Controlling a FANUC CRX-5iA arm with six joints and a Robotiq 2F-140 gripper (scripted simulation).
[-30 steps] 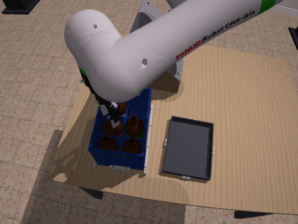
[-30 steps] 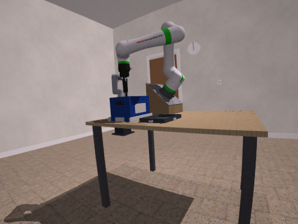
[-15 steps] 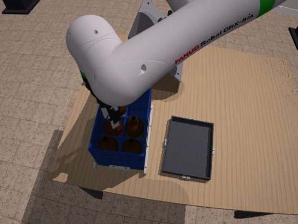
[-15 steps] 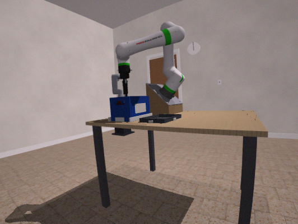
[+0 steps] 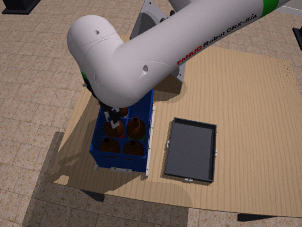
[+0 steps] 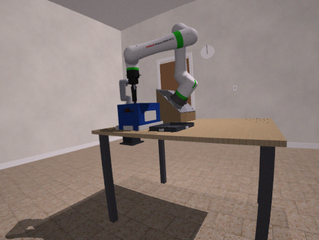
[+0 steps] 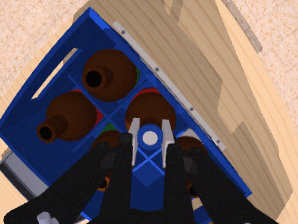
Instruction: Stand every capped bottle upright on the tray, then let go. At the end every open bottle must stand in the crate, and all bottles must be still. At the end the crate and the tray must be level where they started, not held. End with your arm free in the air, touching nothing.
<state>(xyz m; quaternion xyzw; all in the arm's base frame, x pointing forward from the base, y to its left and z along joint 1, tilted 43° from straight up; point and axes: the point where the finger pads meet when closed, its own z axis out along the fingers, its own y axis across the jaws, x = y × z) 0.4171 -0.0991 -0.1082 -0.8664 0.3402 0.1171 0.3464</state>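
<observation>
My gripper is now 7 cm above the capped bottle. Round my hand: dark grey tray (1 cm ahead, 32 cm to the left, 15 cm below); blue crate (4 cm to the left, 8 cm below).
</observation>
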